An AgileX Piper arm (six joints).
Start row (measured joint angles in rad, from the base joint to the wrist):
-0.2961 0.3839 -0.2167 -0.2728 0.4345 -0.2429
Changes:
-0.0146 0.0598 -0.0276 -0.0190 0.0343 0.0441
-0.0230 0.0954 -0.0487 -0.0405 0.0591 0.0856
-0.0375 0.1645 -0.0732 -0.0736 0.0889 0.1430
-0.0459 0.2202 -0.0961 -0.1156 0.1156 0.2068
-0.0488 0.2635 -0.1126 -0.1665 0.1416 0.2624
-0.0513 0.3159 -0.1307 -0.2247 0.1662 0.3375
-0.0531 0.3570 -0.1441 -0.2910 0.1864 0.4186
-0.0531 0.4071 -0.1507 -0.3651 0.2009 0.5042
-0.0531 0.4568 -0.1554 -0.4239 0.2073 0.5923
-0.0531 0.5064 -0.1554 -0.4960 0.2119 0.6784
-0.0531 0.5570 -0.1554 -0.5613 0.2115 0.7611
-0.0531 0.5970 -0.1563 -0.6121 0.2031 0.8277
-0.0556 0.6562 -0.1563 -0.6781 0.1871 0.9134
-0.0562 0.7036 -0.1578 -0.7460 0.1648 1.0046
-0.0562 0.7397 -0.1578 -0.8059 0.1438 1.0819
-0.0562 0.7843 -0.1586 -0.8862 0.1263 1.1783
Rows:
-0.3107 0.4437 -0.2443 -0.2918 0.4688 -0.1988
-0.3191 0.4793 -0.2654 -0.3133 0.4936 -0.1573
-0.3336 0.5484 -0.2899 -0.3464 0.5234 -0.0999
-0.3420 0.6041 -0.3128 -0.3884 0.5501 -0.0361
-0.3449 0.6474 -0.3293 -0.4393 0.5761 0.0195
-0.3474 0.6998 -0.3474 -0.4975 0.6007 0.0946
-0.3492 0.7409 -0.3608 -0.5638 0.6209 0.1757
-0.3492 0.7910 -0.3674 -0.6379 0.6354 0.2613
-0.3492 0.8407 -0.3721 -0.6967 0.6418 0.3494
-0.3492 0.8903 -0.3721 -0.7688 0.6464 0.4355
-0.3492 0.9409 -0.3721 -0.8341 0.6460 0.5182
-0.3492 0.9809 -0.3730 -0.8849 0.6376 0.5848
-0.3517 1.0401 -0.3730 -0.9509 0.6216 0.6705
-0.3523 1.0875 -0.3745 -1.0188 0.5993 0.7617
-0.3523 1.1236 -0.3745 -1.0787 0.5783 0.8390
-0.3523 1.1682 -0.3753 -1.1590 0.5608 0.9354

